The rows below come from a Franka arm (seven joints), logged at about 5 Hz.
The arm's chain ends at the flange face. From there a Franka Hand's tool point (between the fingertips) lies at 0.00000 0.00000 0.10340 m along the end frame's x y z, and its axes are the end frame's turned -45 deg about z.
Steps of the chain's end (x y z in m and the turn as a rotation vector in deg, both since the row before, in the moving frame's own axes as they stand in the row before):
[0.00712 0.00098 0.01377 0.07 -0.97 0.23]
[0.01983 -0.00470 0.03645 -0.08 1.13 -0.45]
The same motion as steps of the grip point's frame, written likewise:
[0.00320 0.00440 0.01376 0.74 -0.64 0.23]
[0.01869 0.01224 0.03643 -0.86 0.74 -0.45]

